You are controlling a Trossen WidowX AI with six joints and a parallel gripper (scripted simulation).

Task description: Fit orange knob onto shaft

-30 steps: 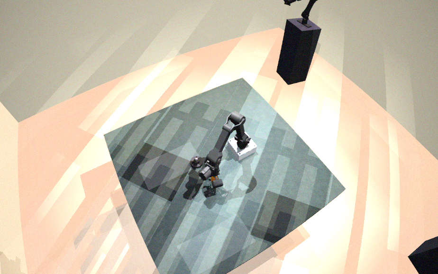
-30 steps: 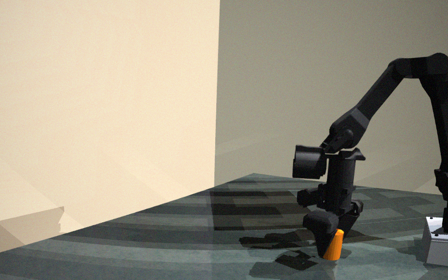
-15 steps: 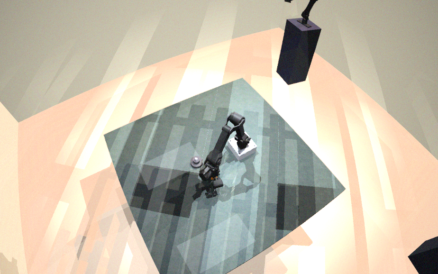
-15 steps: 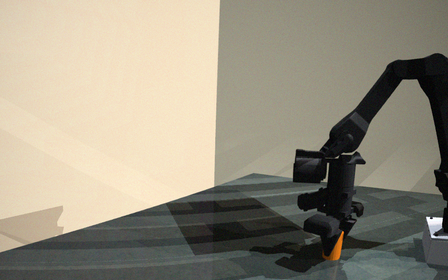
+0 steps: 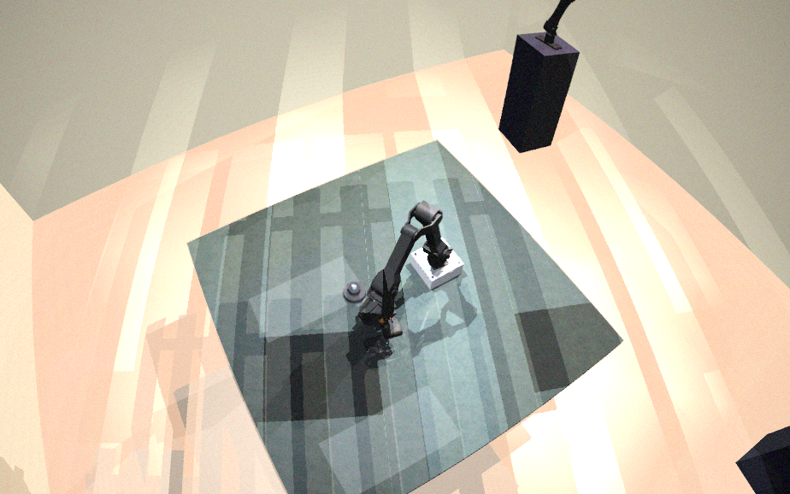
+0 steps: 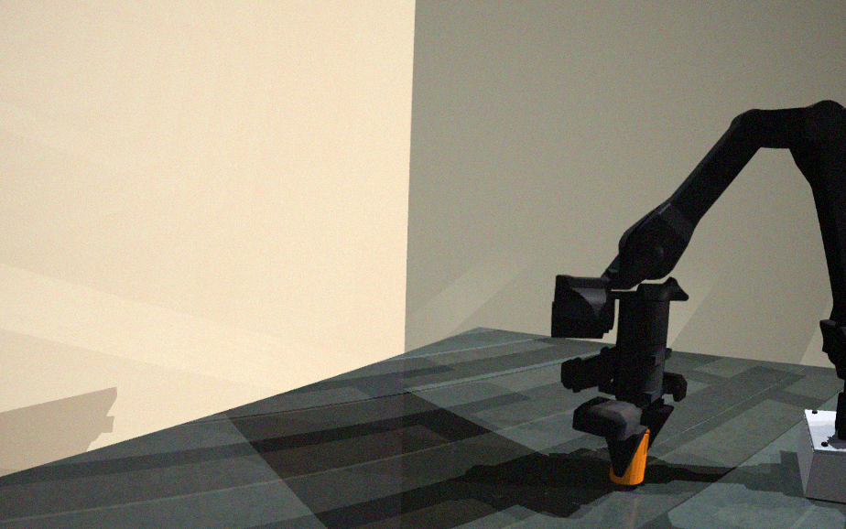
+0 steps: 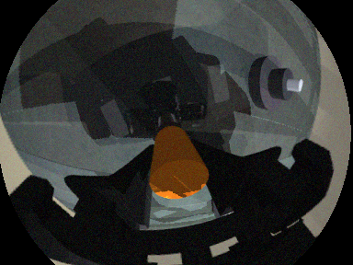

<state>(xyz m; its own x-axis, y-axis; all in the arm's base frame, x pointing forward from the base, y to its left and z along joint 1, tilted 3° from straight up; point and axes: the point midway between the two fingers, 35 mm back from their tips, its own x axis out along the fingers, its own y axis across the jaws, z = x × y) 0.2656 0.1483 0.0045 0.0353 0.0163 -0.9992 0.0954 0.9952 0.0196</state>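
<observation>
The dark round pedestal is 17 cm to the right of my gripper tip, 6 cm ahead of it and 1 cm above it. The rest, counted from my gripper tip: orange knob: 3 cm above.
</observation>
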